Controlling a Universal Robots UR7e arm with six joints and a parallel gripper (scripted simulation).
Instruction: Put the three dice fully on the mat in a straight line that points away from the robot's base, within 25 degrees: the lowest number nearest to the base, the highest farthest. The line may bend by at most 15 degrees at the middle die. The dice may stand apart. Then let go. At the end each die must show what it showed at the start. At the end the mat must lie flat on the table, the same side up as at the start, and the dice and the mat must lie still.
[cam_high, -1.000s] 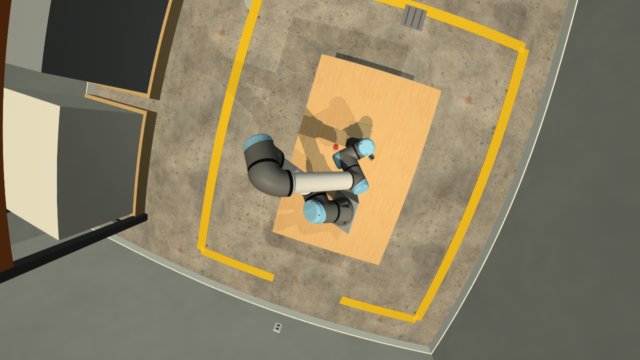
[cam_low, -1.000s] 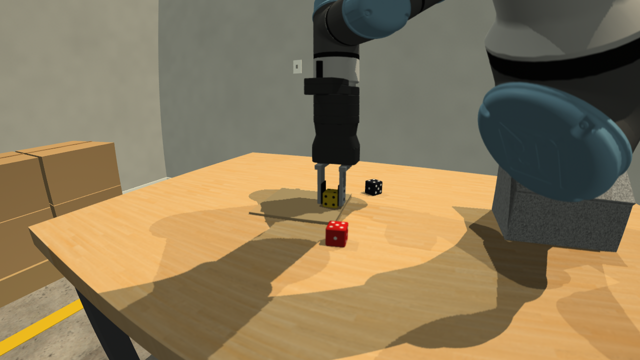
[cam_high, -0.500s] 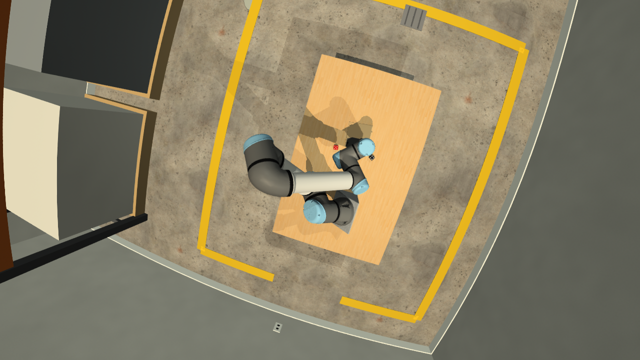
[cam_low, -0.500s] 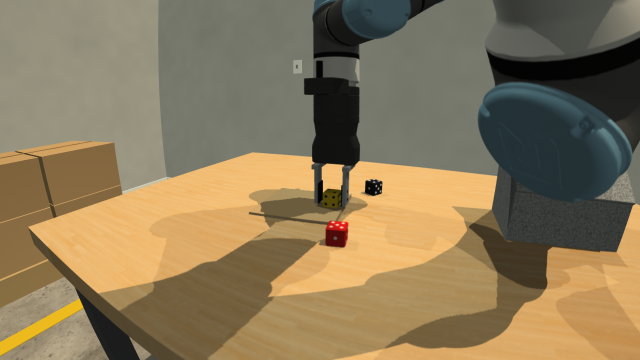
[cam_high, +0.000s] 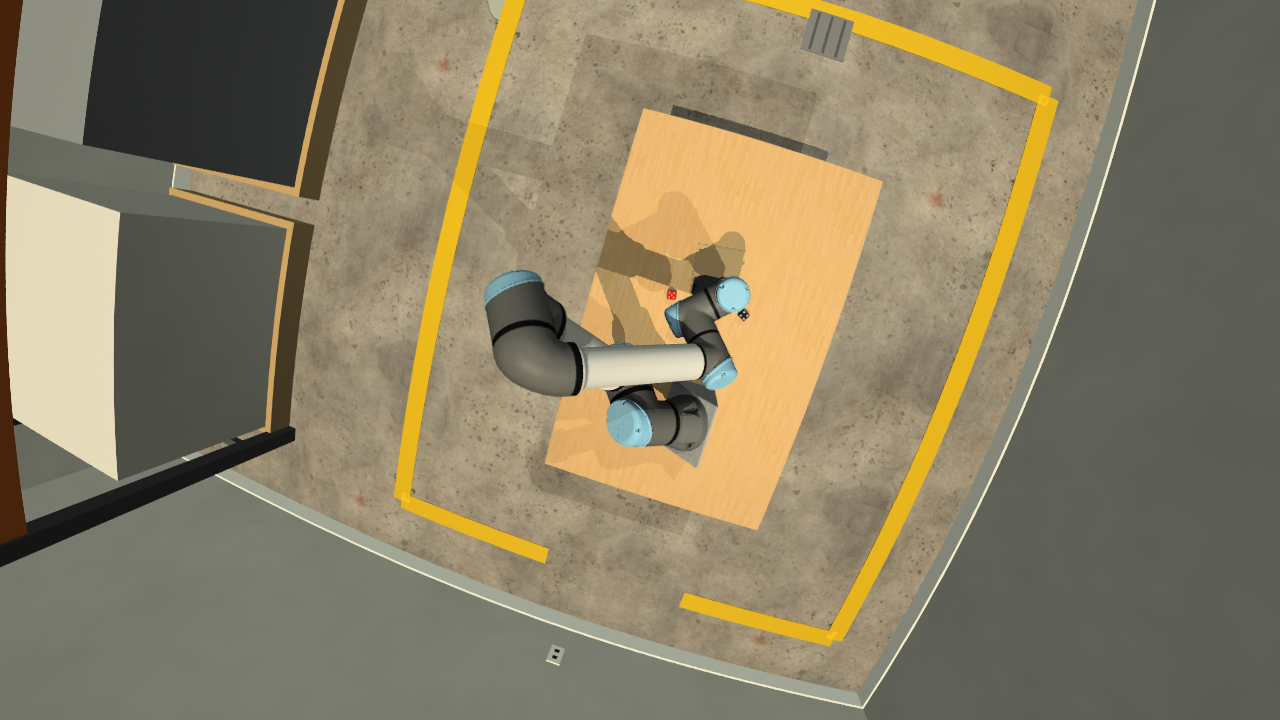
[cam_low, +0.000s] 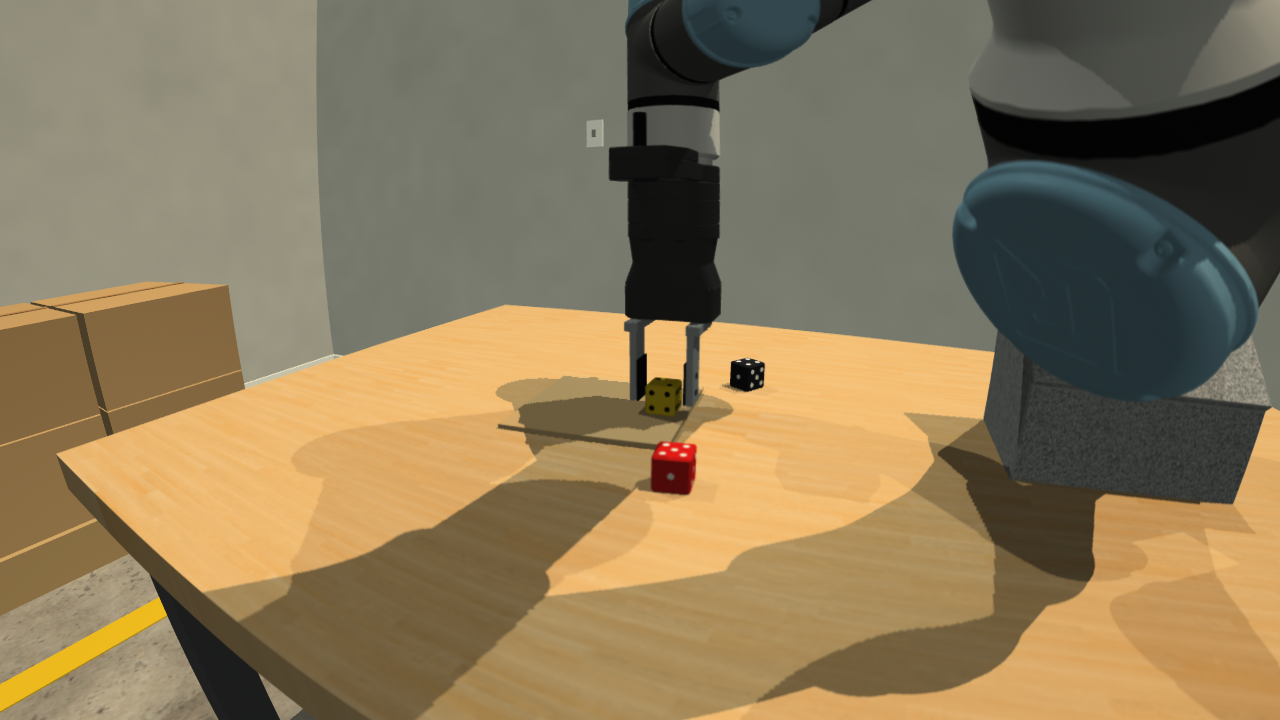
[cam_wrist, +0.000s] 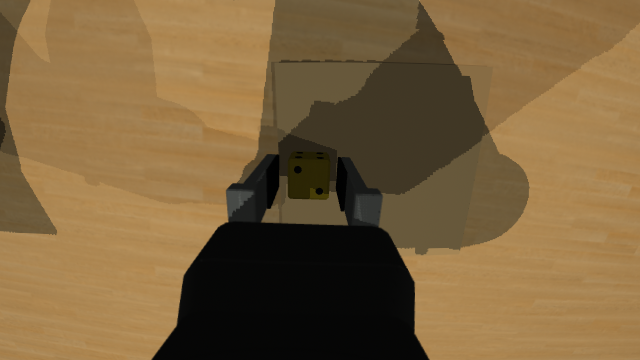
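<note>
My hand is 2 cm above the yellow die. From my hand the other things lie so: tan mat: 5 cm ahead, 3 cm below; red die: 12 cm to the left, 4 cm behind, 2 cm below; black die: 9 cm to the right, 6 cm behind, 2 cm below.
</note>
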